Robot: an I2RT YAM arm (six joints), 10 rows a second.
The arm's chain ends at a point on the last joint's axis. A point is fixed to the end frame.
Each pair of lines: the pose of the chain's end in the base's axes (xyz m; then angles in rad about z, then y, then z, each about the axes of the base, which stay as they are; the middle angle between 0 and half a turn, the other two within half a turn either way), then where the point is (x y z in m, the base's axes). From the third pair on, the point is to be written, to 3 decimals.
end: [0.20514 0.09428 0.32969 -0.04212 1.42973 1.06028]
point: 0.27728 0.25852 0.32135
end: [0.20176 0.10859 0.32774 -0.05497 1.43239 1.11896]
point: 0.26453 0.27660 0.31871
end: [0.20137 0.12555 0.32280 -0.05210 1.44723 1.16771]
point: 0.256 0.296 0.311
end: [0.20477 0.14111 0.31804 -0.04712 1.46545 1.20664]
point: 0.252 0.314 0.303
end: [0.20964 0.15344 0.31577 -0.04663 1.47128 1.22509]
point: 0.254 0.327 0.300
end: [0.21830 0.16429 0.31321 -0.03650 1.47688 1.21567]
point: 0.264 0.337 0.297
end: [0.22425 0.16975 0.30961 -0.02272 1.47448 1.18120]
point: 0.275 0.341 0.294
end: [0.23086 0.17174 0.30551 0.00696 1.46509 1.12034]
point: 0.291 0.340 0.292
